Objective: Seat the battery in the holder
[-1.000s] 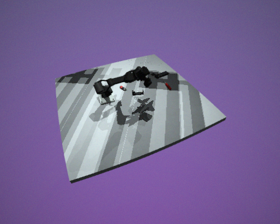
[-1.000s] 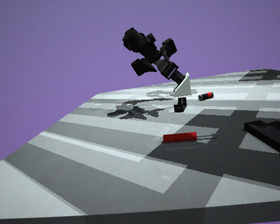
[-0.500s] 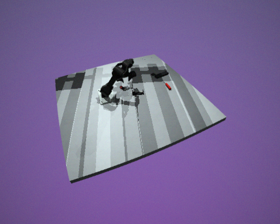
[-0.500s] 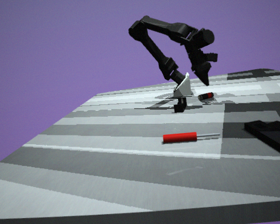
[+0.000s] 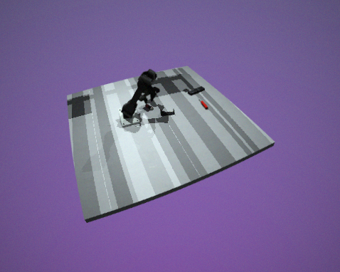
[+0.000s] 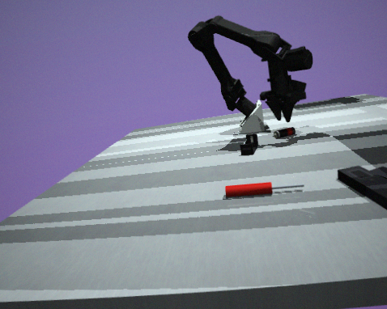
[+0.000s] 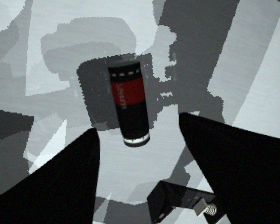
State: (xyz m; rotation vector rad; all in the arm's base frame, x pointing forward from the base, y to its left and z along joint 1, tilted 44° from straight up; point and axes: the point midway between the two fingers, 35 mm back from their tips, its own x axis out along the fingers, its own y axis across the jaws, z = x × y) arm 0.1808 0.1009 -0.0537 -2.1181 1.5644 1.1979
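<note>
Right now my gripper tip is 40 mm above the battery. The rest, counted from my gripper tip: red-handled screwdriver: 420 mm ahead, 60 mm to the right, 40 mm below; then flat black box: 450 mm ahead, 120 mm to the left, 40 mm below.
</note>
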